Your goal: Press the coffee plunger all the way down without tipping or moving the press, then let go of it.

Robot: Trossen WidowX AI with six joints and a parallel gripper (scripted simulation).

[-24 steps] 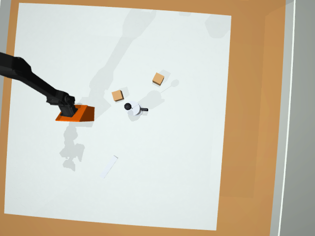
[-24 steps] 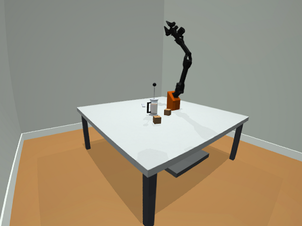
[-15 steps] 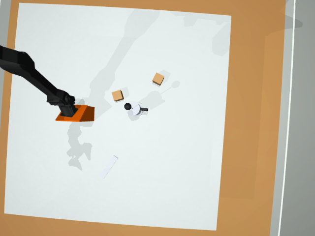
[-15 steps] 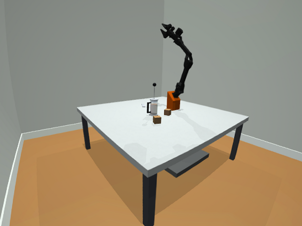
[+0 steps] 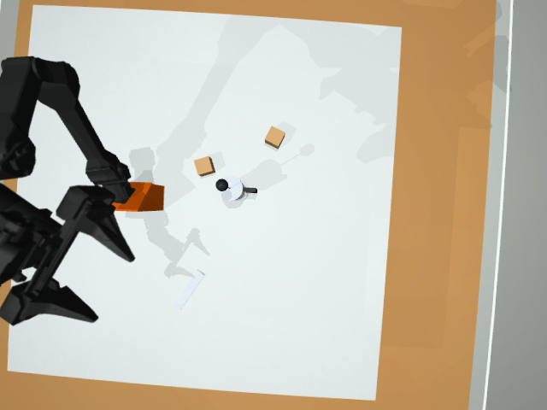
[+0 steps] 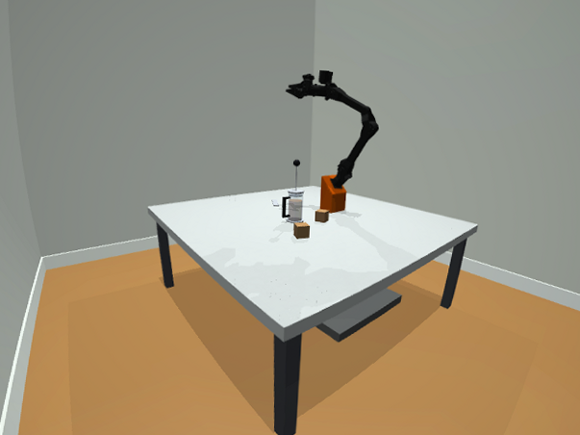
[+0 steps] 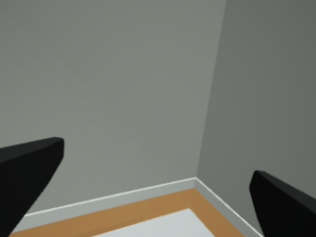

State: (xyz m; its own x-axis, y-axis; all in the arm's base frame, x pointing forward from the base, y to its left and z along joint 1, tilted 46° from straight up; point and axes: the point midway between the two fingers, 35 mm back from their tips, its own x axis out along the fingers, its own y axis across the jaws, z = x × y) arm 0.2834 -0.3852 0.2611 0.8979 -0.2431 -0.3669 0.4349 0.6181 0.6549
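Now: gripper tip 50 cm above the coffee press, 16 cm to the right of it and 6 cm short of it.
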